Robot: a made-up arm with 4 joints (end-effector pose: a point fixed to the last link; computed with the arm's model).
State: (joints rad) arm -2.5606 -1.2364 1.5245 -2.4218
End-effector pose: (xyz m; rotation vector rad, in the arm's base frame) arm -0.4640 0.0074 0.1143 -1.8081 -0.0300 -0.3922
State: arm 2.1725 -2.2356 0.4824 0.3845
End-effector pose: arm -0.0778 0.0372 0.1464 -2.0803 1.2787 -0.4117
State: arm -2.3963 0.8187 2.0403 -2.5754
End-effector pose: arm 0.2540 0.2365 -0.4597 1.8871 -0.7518 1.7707
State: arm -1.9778 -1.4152 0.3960 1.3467
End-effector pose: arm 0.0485 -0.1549 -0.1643 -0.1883 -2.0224 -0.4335
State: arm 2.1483 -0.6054 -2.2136 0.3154
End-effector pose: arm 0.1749 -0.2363 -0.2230 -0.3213 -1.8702 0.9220
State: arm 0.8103 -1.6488 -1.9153 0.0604
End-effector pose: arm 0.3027 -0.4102 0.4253 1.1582 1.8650 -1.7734
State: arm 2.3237 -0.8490 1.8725 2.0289
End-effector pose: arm 0.2870 -0.1437 0.1147 -0.0396 1.0918 2.3006
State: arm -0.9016 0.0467 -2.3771 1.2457
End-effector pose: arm -0.0426 -0.1948 0.2202 0.8649 1.2967 0.9967
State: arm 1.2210 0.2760 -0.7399 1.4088
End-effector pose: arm 0.0959 -0.1750 0.1914 1.4564 1.5817 1.1980
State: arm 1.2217 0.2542 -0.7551 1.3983
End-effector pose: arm 0.0973 -0.1785 0.1958 1.4473 1.6026 1.1606
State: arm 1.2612 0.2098 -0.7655 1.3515
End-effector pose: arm 0.1073 -0.1865 0.2107 1.4213 1.6664 1.0591
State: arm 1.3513 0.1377 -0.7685 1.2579
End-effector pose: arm 0.1322 -0.1947 0.2377 1.3638 1.7878 0.8790
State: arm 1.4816 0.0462 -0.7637 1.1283
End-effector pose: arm 0.1754 -0.1933 0.2674 1.2630 1.9568 0.6459
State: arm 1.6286 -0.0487 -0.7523 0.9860
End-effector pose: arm 0.2317 -0.1763 0.2851 1.1212 2.1438 0.4071
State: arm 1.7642 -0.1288 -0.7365 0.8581
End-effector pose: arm 0.2858 -0.1485 0.2839 0.9651 2.3106 0.2109
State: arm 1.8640 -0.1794 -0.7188 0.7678
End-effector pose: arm 0.3228 -0.1228 0.2725 0.8395 2.4253 0.0885
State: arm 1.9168 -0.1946 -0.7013 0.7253
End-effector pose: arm 0.3392 -0.1094 0.2644 0.7797 2.4765 0.0453
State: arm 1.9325 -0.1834 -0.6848 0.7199
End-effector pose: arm 0.3410 -0.1081 0.2639 0.7789 2.4795 0.0576
